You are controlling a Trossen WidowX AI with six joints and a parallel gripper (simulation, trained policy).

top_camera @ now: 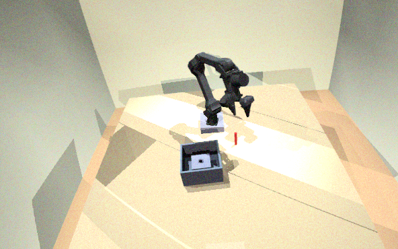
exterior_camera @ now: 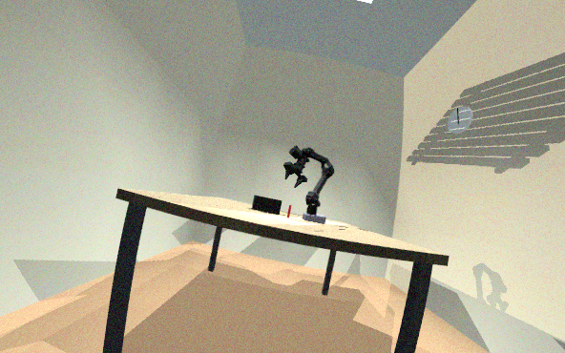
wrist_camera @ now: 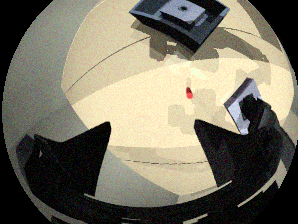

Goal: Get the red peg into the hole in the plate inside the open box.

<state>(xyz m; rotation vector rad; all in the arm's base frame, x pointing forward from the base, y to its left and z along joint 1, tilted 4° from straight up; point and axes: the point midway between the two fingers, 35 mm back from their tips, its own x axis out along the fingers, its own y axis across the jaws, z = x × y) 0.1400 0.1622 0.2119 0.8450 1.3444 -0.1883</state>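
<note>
The red peg lies 17 cm below my gripper tip, 3 cm to the right of it and 2 cm behind it. The rest, counted from my gripper tip: blue-grey box: 18 cm to the right, 18 cm below, 17 cm ahead; pale plate: 18 cm to the right, 17 cm ahead, 16 cm below.
</note>
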